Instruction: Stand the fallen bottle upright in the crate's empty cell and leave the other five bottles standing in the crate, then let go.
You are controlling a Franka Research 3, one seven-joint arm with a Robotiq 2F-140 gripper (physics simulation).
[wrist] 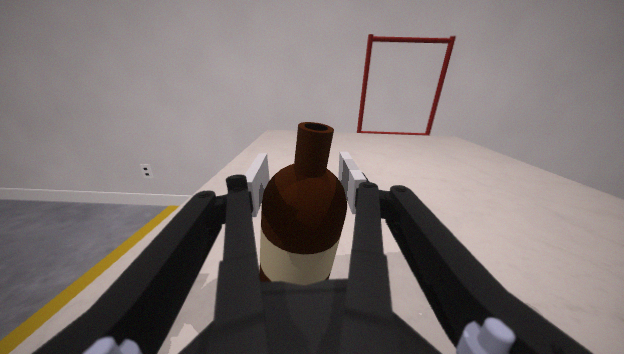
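Note:
A brown bottle (304,210) with a cream label stands between the two finger pads in the middle of the wrist view, its open neck up and leaning slightly to the right in the picture. My gripper (303,165) is shut on this bottle, with one light pad at each side of its shoulder. The bottle's base is hidden behind the gripper's body. The crate, its empty cell and the other five bottles do not show in this view.
A pale table top (480,200) runs away below and beyond the bottle. A red frame (365,82) stands upright at the table's far end. A yellow floor line (100,272) runs along the left, beside grey floor (55,245). A wall (200,75) rises behind.

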